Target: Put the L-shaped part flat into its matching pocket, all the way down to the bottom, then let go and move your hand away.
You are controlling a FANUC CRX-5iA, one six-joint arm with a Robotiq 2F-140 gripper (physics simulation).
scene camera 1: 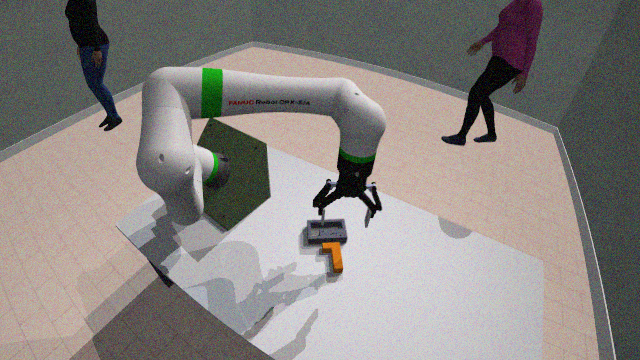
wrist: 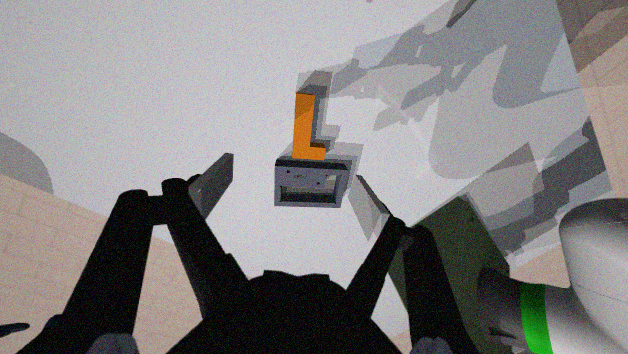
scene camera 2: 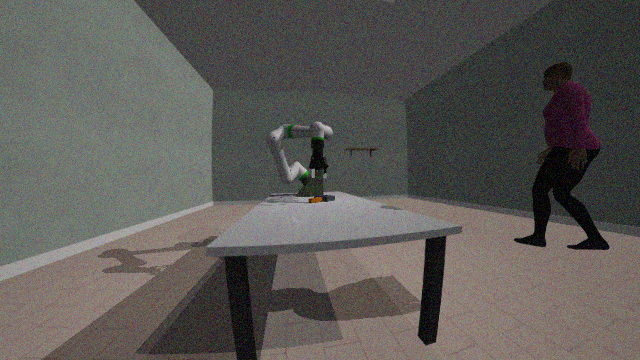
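Where they show: gripper, fingertip midpoint: (scene camera 1: 344,222) (wrist: 295,177) (scene camera 2: 318,178); arm's base, origin of the base link: (scene camera 1: 217,170) (wrist: 488,302) (scene camera 2: 309,181).
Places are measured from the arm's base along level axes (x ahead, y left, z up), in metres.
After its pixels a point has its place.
Note:
The orange L-shaped part (scene camera 1: 336,257) {x 0.557, y -0.054, z -0.112 m} (scene camera 2: 315,200) {x 0.575, y -0.049, z -0.127 m} (wrist: 302,125) {x 0.558, y -0.048, z -0.112 m} lies flat on the table, outside the pocket. Its short-leg end is close beside the grey block (scene camera 1: 327,241) {x 0.496, y 0.003, z -0.125 m} (scene camera 2: 330,198) {x 0.540, y 0.073, z -0.122 m} (wrist: 277,187) {x 0.527, y 0.077, z -0.106 m}; I cannot tell if they touch. The block has an L-shaped recess in its top, with small marks on the raised area beside it. My gripper (scene camera 1: 345,221) {x 0.554, y -0.019, z 0.033 m} (scene camera 2: 319,173) {x 0.554, y -0.019, z 0.033 m} (wrist: 295,177) {x 0.554, y -0.019, z 0.033 m} is open and empty, pointing down. It hangs above the block, with one finger toward each side of it in the wrist view.
The white table (scene camera 1: 425,290) {x 0.886, y -0.023, z -0.142 m} (scene camera 2: 350,225) {x 1.207, y -0.042, z -0.142 m} carries the arm on a dark green base plate (scene camera 1: 247,175) {x 0.155, y 0.010, z 0.033 m} (wrist: 445,235) {x 0.157, y -0.051, z -0.076 m}. Arm shadows fall near the part. A person in magenta (scene camera 1: 520,40) (scene camera 2: 570,120) and a person in black (scene camera 1: 87,25) stand on the floor beyond the table.

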